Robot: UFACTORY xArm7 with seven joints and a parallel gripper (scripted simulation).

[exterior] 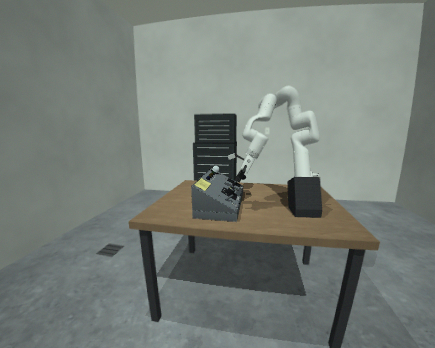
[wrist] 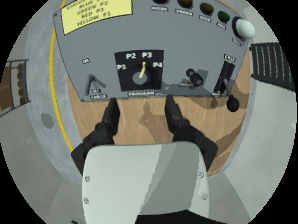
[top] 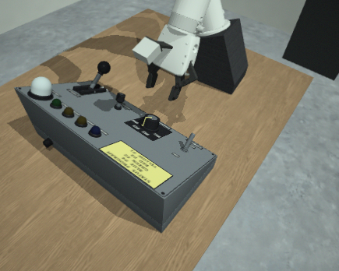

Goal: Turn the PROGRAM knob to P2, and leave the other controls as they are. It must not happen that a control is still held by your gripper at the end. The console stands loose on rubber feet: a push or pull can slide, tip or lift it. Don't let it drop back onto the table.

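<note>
Now: the grey console 110 mm below my hand, 70 mm to the right of it and 70 mm ahead of it. From my hand the other things lie so: metal toggle switch (110 mm to the left, 90 mm below, 70 mm ahead); then small slider knob (120 mm to the right, 80 mm below, 20 mm ahead); then ball-topped lever (240 mm to the right, 80 mm below, 20 mm behind).
</note>
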